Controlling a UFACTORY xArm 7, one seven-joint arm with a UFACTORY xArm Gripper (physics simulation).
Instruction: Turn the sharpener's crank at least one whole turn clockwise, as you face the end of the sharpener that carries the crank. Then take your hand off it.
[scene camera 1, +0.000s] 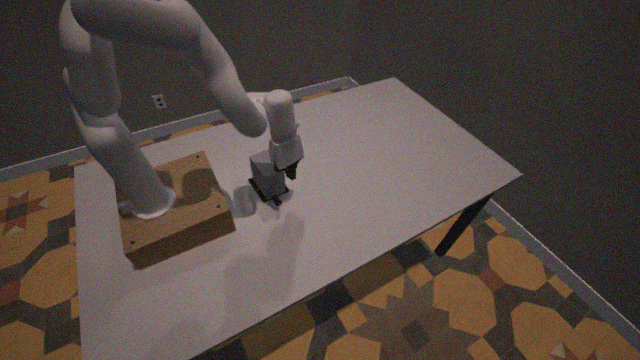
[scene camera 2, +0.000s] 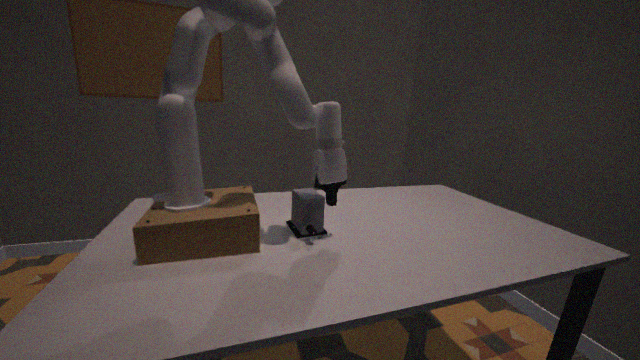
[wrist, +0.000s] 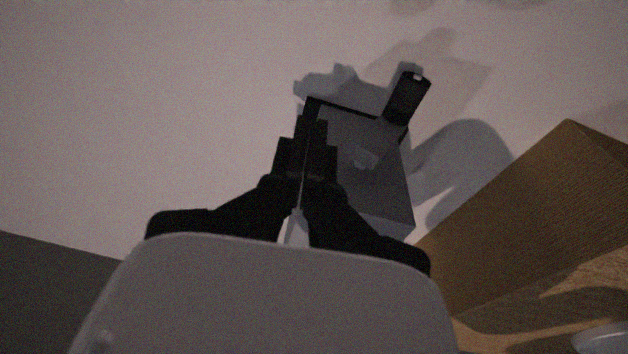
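Pixels of known places: gripper, fingertip midpoint: (scene camera 1: 291, 177) (scene camera 2: 331, 205) (wrist: 308, 137); arm's base, link origin: (scene camera 1: 155, 203) (scene camera 2: 188, 204).
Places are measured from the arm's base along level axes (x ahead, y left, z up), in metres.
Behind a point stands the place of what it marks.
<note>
The sharpener (scene camera 1: 268, 181) @[x 0.347, y -0.063, z -0.004 m] (scene camera 2: 306, 212) @[x 0.347, y -0.063, z -0.021 m] (wrist: 385, 192) @[x 0.353, y -0.063, z -0.002 m] is a grey block upright on a dark base plate. Its crank's dark cylindrical handle (scene camera 1: 276, 201) @[x 0.351, y -0.115, z -0.056 m] (scene camera 2: 311, 230) @[x 0.350, y -0.120, z -0.057 m] (wrist: 406, 100) @[x 0.358, y -0.107, z -0.054 m] sticks out low from the end facing the scene cameras. The crank arm is too dark to make out. My gripper (scene camera 1: 293, 177) @[x 0.420, y -0.090, z 0.009 m] (scene camera 2: 331, 203) @[x 0.420, y -0.090, z 0.009 m] (wrist: 308, 137) @[x 0.420, y -0.090, z 0.009 m] is shut and empty. In scene camera 2, its fingertips are right of the sharpener, near the height of its upper part. In the wrist view, the handle is apart from the fingers, to their right, and the fingers hide part of the sharpener.
The arm's base stands on a wooden block (scene camera 1: 182, 235) @[x 0.049, y -0.136, z -0.020 m] (scene camera 2: 200, 240) @[x 0.047, y -0.136, z -0.052 m] (wrist: 505, 230) @[x 0.196, y -0.033, z -0.045 m], to the left of the sharpener in both scene views. The sharpener stands on the pale table (scene camera 1: 380, 175) @[x 0.782, y -0.139, z -0.106 m] (scene camera 2: 425, 250) @[x 0.685, y -0.221, z -0.106 m] (wrist: 125, 100) @[x 0.598, y 0.030, z -0.106 m]. The arm's shadows fall across the table top.
</note>
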